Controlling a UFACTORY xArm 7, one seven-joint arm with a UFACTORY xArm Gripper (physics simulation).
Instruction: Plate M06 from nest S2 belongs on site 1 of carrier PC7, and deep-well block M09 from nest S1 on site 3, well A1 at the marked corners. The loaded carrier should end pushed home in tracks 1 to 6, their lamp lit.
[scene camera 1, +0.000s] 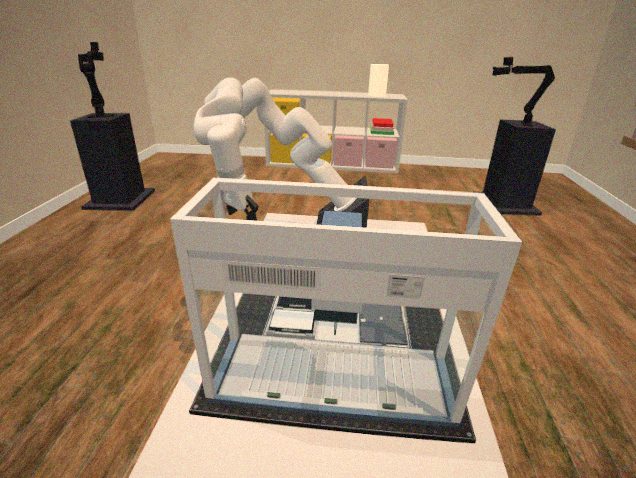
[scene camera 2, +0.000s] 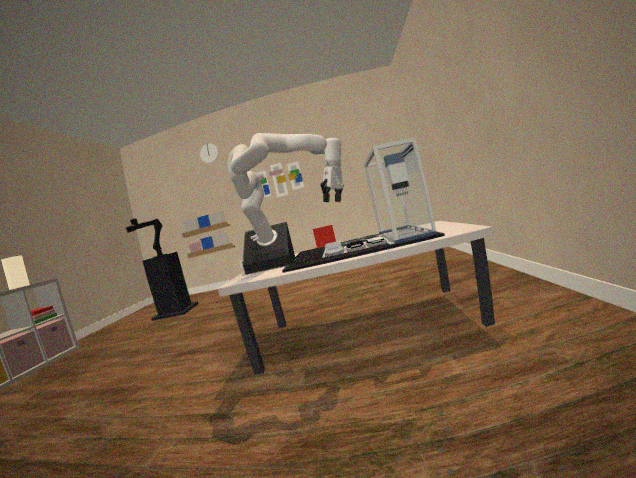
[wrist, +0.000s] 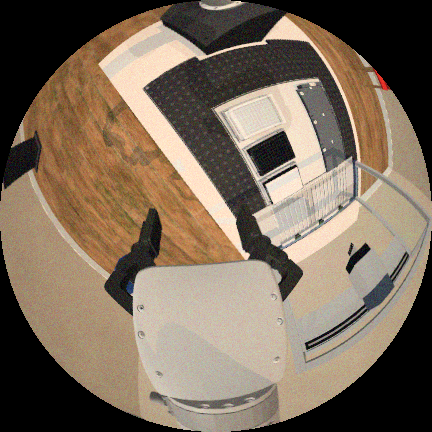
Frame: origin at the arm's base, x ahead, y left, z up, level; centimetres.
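Seen in the pictures: gripper, between the fingertips: (scene camera 1: 242, 218) (scene camera 2: 332, 202) (wrist: 198, 214); arm's base, origin of its link: (scene camera 1: 347, 201) (scene camera 2: 267, 238).
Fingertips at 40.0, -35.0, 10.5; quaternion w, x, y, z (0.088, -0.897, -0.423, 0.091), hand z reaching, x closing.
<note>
Pixels of each thing's middle, then the offset from my fingertips to it, as dx, dy, dz. Level surfaces: height alone.
- black plate, middle of its body: (wrist: 272, 152) (scene camera 1: 298, 298) +7.9, +17.7, -24.2
- dark grey carrier, middle of its body: (scene camera 1: 380, 305) (wrist: 328, 126) (scene camera 2: 352, 240) +10.1, +43.6, -24.6
- black perforated mat, height of its surface: dz -26.1
- white table, height of its surface: dz -27.4
My gripper (scene camera 1: 241, 209) (scene camera 2: 332, 199) (wrist: 198, 214) is open and empty, pointing down high above the bench. In the wrist view a pale, clear-looking block (wrist: 255, 117) (scene camera 2: 333, 248), a black plate (wrist: 271, 152) and a white-topped plate (wrist: 284, 185) (scene camera 1: 292, 320) sit in a row of nests. Their labels cannot be read, so I cannot tell which is M06 or M09. The dark grey carrier (wrist: 320, 120) (scene camera 1: 383, 326) lies beside them with no labware visible on it. The track deck (scene camera 1: 344, 370) (wrist: 305, 200) has three dark green blocks, possibly lamps, along its front; none looks brightly lit.
A tall white frame (scene camera 1: 344, 231) (scene camera 2: 386, 195) encloses the track deck, with a hanging pipetting head (scene camera 2: 398, 172) inside. A black perforated mat (wrist: 195, 115) lies on the white table (scene camera 1: 308, 452) (scene camera 2: 465, 227). The arm's black base (scene camera 2: 267, 254) stands at the opposite end from the frame.
</note>
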